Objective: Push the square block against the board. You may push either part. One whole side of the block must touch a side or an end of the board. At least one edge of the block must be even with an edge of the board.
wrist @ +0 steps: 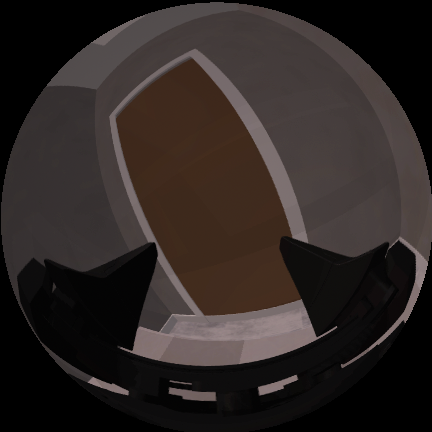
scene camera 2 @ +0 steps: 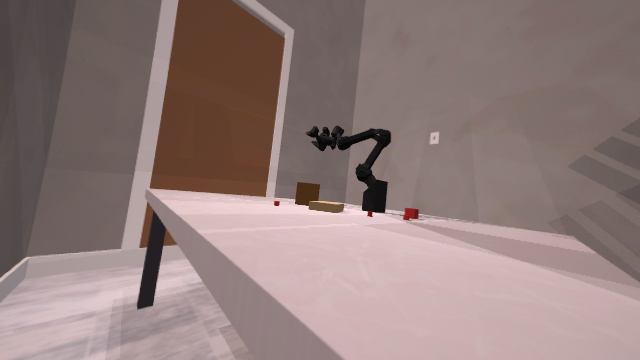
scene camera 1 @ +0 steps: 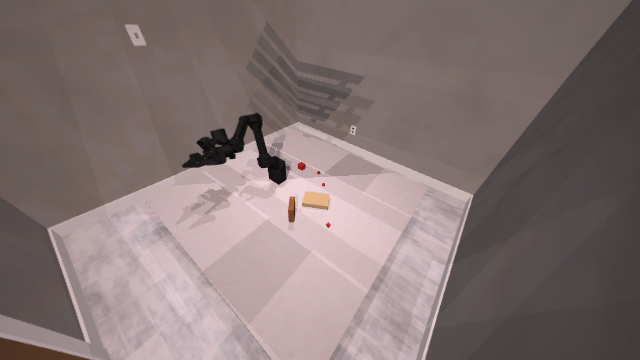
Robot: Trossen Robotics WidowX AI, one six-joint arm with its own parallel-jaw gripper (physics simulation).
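Where they show: gripper, between the fingertips: [wrist: 218,246] [scene camera 2: 308,137] [scene camera 1: 189,165]; arm's base, origin of its link: [scene camera 2: 375,187] [scene camera 1: 275,165].
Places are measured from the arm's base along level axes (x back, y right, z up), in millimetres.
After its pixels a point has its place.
The square block [scene camera 1: 291,209] @[x -342, y 187, z -19 mm] [scene camera 2: 307,193] @[x -319, y 144, z -67 mm] is a brown slab standing upright on its edge. The board [scene camera 1: 316,200] @[x -354, y -9, z -92 mm] [scene camera 2: 326,206] @[x -401, y -74, z -104 mm] is tan and lies flat on the table. In the first scene view a narrow gap shows between them, with the block left of the board. My gripper [scene camera 1: 191,154] @[x -93, y 484, z 301 mm] [scene camera 2: 310,138] @[x -93, y 484, z 301 mm] [wrist: 218,246] @[x -93, y 484, z 301 mm] is open and empty. It hangs high above the table, to the left of the block in the first scene view, and points away from the arm's base. The block and the board do not show in the wrist view.
A larger red cube [scene camera 1: 301,166] @[x -49, y -193, z -88 mm] [scene camera 2: 411,213] @[x -54, y -217, z -101 mm] stands near the arm's black base [scene camera 1: 277,171] @[x -38, y 21, z -20 mm] [scene camera 2: 375,197] @[x -48, y -38, z -51 mm]. Small red cubes lie past the board [scene camera 1: 316,192] @[x -287, y -89, z -125 mm], and another small red cube [scene camera 1: 328,225] @[x -517, y 77, z -110 mm] [scene camera 2: 276,203] @[x -518, y 66, z -114 mm] lies on its other side. The table's long edge [scene camera 2: 235,280] @[x -842, y -442, z -133 mm] shows in the second scene view.
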